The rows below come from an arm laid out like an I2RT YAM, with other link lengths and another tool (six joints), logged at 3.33 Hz.
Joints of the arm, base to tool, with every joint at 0 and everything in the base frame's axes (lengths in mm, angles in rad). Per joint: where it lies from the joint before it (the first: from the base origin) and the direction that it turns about. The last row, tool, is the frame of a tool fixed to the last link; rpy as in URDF.
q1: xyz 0.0 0.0 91.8 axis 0 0 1
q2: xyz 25.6 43.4 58.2 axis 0 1 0
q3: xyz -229.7 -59.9 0.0 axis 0 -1 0
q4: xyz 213.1 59.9 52.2 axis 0 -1 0
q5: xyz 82.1 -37.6 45.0 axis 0 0 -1
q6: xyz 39.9 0.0 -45.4 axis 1 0 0
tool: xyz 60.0 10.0 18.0 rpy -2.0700 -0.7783 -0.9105
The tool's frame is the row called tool.
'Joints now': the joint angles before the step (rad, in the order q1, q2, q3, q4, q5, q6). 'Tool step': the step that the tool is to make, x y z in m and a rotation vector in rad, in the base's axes. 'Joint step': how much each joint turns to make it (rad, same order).
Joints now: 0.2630 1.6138 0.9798 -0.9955 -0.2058 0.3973
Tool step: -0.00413 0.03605 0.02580 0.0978 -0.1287 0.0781
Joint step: 0.1248 -0.1110 -0.0087 0.0622 -0.0504 0.0488
